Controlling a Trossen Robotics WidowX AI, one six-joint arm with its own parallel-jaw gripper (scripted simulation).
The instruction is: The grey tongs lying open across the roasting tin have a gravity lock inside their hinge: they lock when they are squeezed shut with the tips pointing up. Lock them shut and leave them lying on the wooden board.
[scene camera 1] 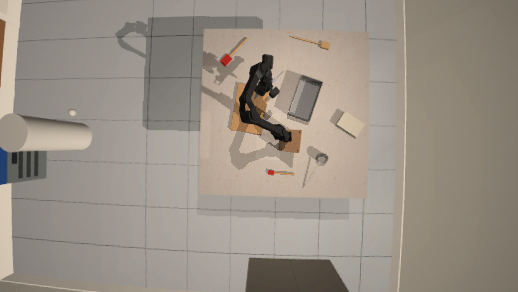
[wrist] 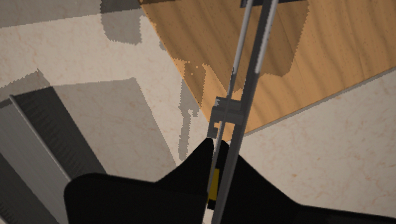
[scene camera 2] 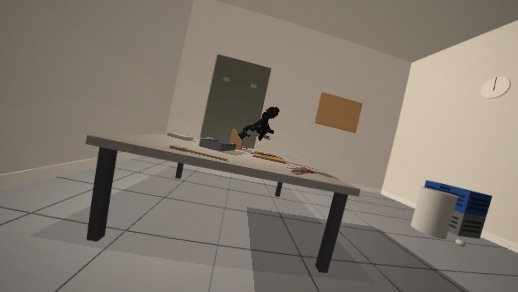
Scene:
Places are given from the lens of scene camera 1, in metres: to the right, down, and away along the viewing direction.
wooden board (scene camera 1: 236, 124): -0.17, -0.16, 1.05
grey roasting tin (scene camera 1: 304, 101): 0.35, -0.34, 1.05

